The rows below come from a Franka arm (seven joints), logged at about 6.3 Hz.
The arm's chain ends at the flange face. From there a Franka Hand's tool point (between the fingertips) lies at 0.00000 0.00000 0.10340 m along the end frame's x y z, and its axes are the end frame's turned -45 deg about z.
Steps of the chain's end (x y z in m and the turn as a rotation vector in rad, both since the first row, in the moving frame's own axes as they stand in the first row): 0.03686 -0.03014 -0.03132 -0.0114 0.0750 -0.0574; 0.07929 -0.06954 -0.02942 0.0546 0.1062 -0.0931
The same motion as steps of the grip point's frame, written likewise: 0.05220 0.01093 -0.03162 -0.0611 0.0450 -0.0574; 0.11713 0.01011 -0.03016 -0.0365 0.1137 -0.0931
